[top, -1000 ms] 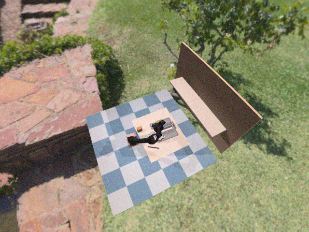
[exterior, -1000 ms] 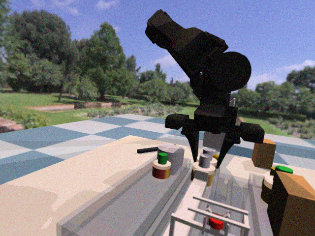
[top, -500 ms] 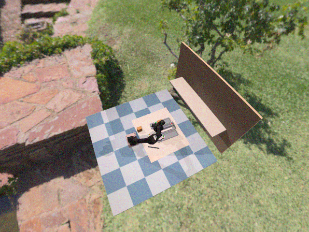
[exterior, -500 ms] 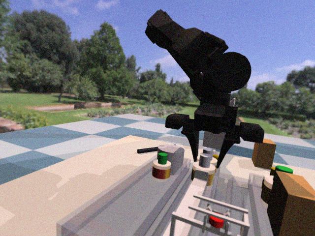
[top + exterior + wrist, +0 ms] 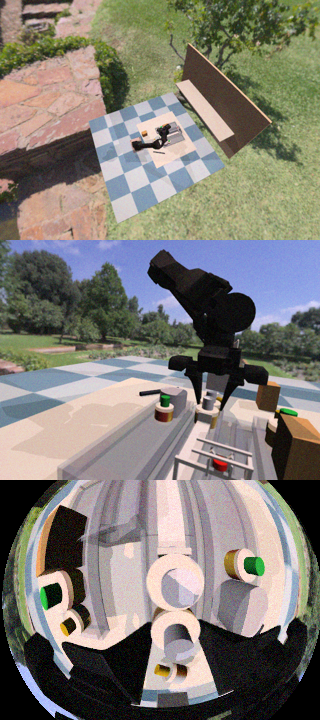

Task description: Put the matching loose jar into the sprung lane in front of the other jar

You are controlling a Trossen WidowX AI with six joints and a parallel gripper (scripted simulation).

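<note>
Now: the grey cylinder 8 cm to the right of my gripper tip and 2 cm ahead of it. From my gripper tip the other things lie so: black rod 16 cm to the right, 9 cm behind, 2 cm below.
</note>
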